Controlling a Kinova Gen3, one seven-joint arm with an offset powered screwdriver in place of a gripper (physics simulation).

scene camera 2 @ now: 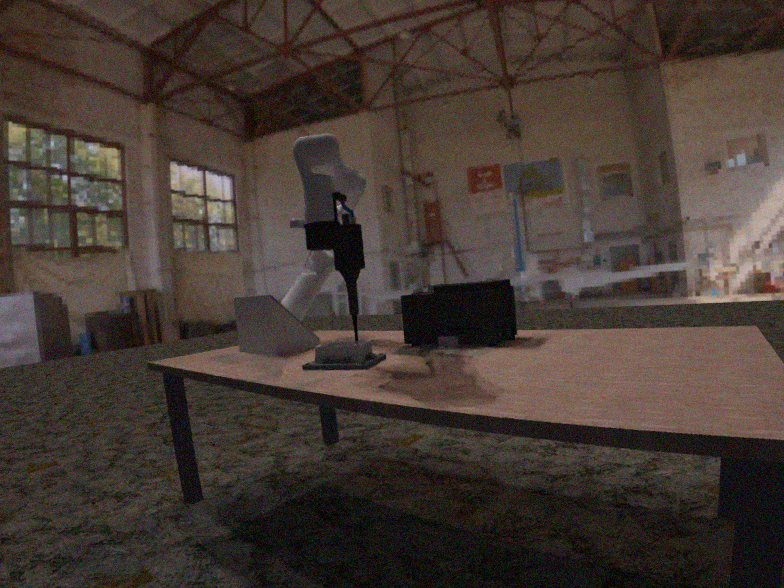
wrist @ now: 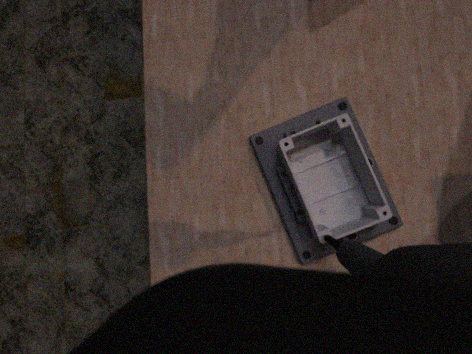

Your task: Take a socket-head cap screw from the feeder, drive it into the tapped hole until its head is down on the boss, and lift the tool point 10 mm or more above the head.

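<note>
The screwdriver (scene camera 2: 356, 340) (wrist: 328, 240) points straight down, its slim tip at one corner boss of the open grey housing (scene camera 2: 341, 351) (wrist: 332, 187). In the wrist view the tip covers that corner's hole; any screw or screw head there is hidden or too small to tell. The other corner bosses (wrist: 286, 144) (wrist: 343, 120) (wrist: 384, 213) show dark holes. The housing sits on a dark grey base plate (scene camera 2: 316, 366) (wrist: 270, 160). The black box-shaped feeder (scene camera 2: 459, 314) stands to the right of the housing in the scene view, with a small grey block (scene camera 2: 448, 342) at its front.
A grey wedge-shaped block (scene camera 2: 269, 325) stands on the wooden table (scene camera 2: 601, 379) (wrist: 200, 200), left of the housing and close to the arm (scene camera 2: 307, 291). The table's edge runs down the left part of the wrist view, with the floor (wrist: 70, 175) beyond it.
</note>
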